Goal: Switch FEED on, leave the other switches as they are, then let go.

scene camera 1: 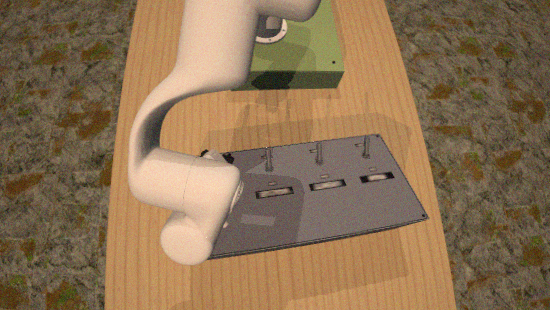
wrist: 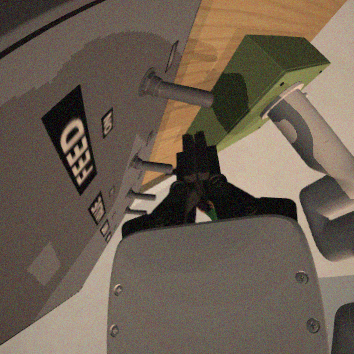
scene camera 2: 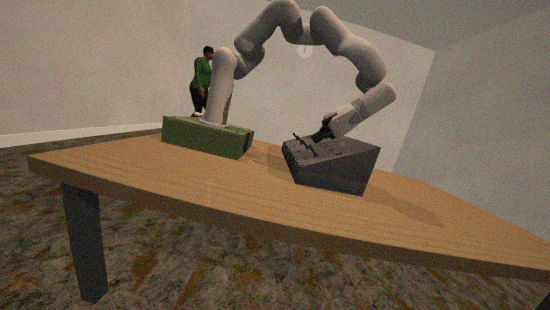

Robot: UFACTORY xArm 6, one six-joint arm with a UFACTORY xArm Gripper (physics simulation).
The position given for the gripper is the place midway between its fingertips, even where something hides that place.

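Scene camera 2 shows the gripper (scene camera 2: pixel 312 140). The wrist view shows a feed lever (wrist: pixel 196 96) and the gripper (wrist: pixel 196 144).
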